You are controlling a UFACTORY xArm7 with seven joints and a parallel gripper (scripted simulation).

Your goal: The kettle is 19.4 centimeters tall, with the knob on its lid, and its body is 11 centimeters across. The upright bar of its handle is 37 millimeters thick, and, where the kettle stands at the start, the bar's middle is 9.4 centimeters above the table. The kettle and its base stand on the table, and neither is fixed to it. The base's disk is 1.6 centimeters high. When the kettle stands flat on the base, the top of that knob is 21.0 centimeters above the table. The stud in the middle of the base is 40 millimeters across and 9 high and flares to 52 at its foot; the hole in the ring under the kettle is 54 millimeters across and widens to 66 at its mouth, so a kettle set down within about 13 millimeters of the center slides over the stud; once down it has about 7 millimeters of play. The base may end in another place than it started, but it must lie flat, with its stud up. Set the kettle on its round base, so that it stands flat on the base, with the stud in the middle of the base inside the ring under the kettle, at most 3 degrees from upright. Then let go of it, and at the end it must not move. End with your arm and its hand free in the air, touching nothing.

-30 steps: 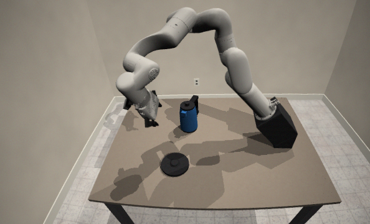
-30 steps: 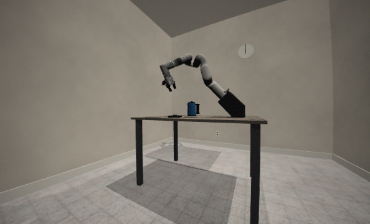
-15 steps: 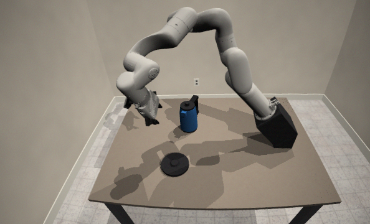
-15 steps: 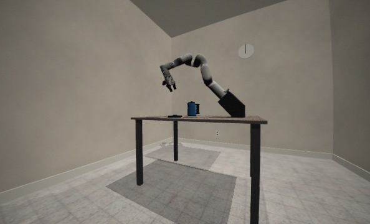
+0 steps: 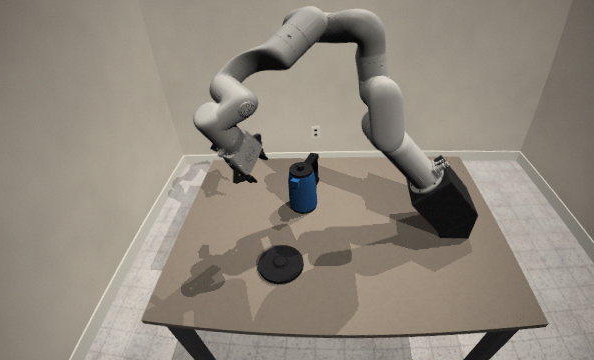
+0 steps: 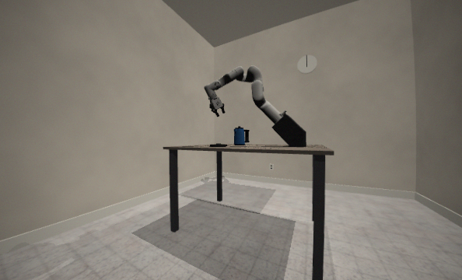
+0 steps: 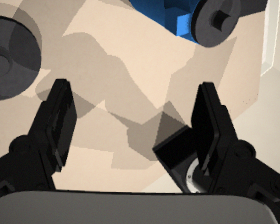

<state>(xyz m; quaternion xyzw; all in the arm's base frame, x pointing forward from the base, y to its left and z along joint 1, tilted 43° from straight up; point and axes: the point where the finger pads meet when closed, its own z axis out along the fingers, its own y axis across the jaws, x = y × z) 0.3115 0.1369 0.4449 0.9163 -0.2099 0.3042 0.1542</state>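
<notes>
Now: the blue kettle 23 cm to the right of my hand, 21 cm below it and 8 cm behind it. From my hand the other things lie so: black round base (30 cm below, 11 cm to the left, 8 cm behind).
</notes>
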